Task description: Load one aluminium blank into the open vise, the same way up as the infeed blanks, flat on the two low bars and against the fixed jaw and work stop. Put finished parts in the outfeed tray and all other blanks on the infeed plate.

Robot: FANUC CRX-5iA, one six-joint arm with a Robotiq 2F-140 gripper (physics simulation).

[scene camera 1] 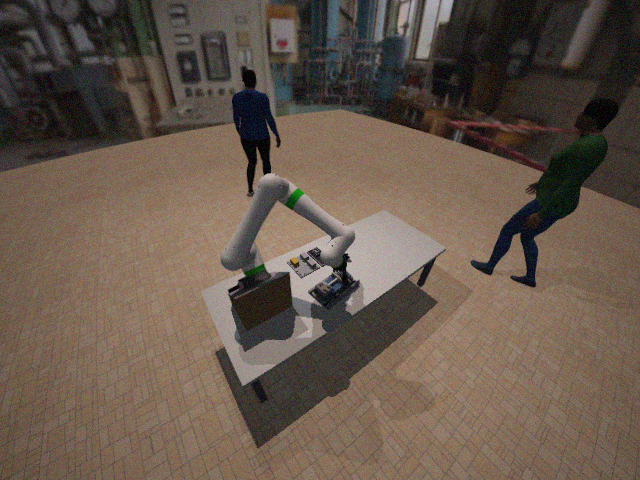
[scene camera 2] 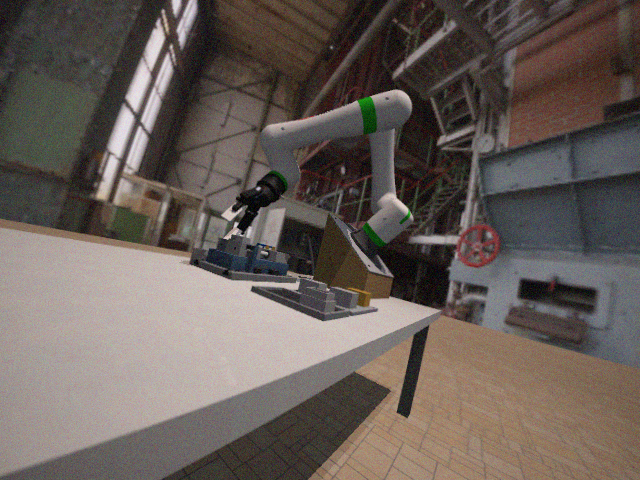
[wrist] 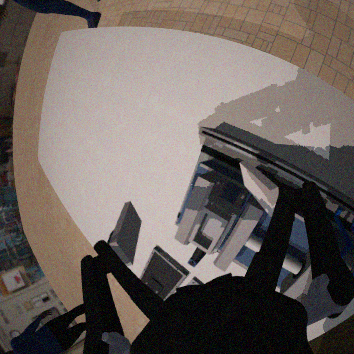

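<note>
My gripper is open, its fingertips wide apart above the vise. The blue and grey vise stands on a dark base. In the wrist view a light grey block shows between its jaws; how it seats on the bars or against the stop is not clear. Grey stepped blocks and another grey block stand at the infeed plate and the neighbouring tray; which one bears each is unclear. The rimmed outfeed tray lies beside the plate.
A yellow block stands on the infeed plate. The arm's brown wedge-shaped pedestal stands on the white table. Two people, in blue and green, are on the floor around it.
</note>
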